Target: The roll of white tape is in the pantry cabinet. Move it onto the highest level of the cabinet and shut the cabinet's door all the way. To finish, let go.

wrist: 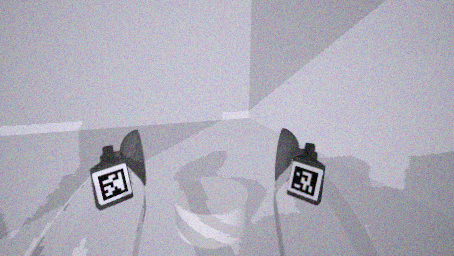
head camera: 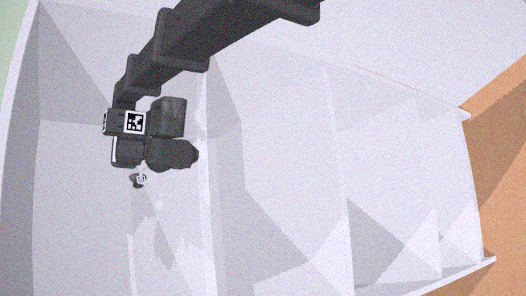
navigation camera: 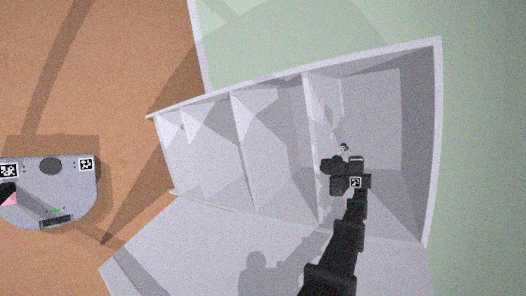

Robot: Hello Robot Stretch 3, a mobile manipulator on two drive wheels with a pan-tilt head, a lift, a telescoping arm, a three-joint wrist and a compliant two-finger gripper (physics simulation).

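Frame: origin at the robot's base, x back, y right, z up, level; millimetres.
Seen in the pictures: gripper, fingertip midpoint: (navigation camera: 344,160); robot's base, origin of the base link: (navigation camera: 51,165).
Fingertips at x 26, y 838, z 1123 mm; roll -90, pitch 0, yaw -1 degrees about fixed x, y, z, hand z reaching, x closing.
Observation:
Offsets run from my fingertips to a thing's middle. "*": to the spot under its first point. Level surfaces: height alone.
The roll of white tape (wrist: 215,227) rests on the cabinet's top shelf in the wrist view, between and a little below the fingertips, with a gap on each side. My gripper (wrist: 211,148) is open and reaches into the top level; a fingertip also shows in the head view and the navigation view. I cannot make out the tape in those two views. The white pantry cabinet (head camera: 22,55) (navigation camera: 438,125) stands open. Its door {* dx +297, dy -335, dz -464 mm} (head camera: 400,37) (navigation camera: 200,240) is swung wide, beside my arm.
The front edge of the top shelf {* dx -72, dy -272, dz -53 mm} (head camera: 204,200) (navigation camera: 314,150) runs close beside the wrist. Lower shelves (navigation camera: 245,150) lie farther from the gripper. My arm (head camera: 185,40) (navigation camera: 345,235) extends past the opened door into the cabinet. My base (navigation camera: 65,185) stands on the brown floor {dz -1122 mm} (navigation camera: 125,65).

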